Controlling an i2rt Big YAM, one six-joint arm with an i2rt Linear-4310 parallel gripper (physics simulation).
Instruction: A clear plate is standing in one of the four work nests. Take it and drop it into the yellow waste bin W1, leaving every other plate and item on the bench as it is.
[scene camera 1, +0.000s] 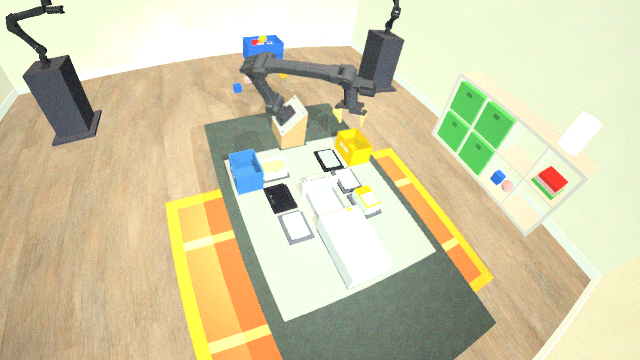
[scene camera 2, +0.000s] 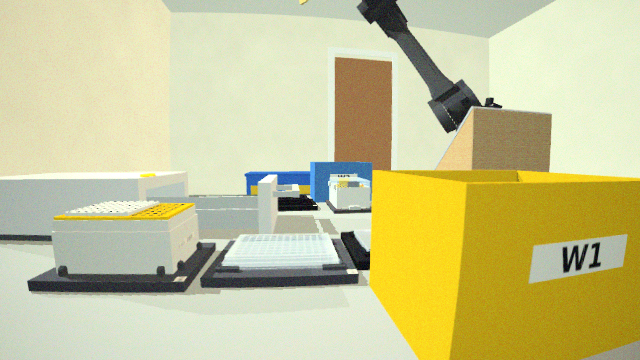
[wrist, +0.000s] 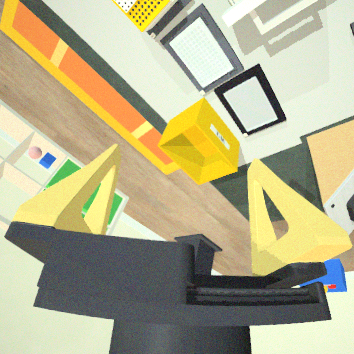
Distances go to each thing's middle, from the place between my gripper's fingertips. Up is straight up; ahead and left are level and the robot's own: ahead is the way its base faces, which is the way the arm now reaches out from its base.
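Picture my hand a fair way short of the tip box (scene camera 2: 122, 237), a little to the right of it and far above it. As for the white machine (scene camera 2: 39, 198), that one is 26 cm ahead of my hand, 12 cm to the right of it and 34 cm below it.
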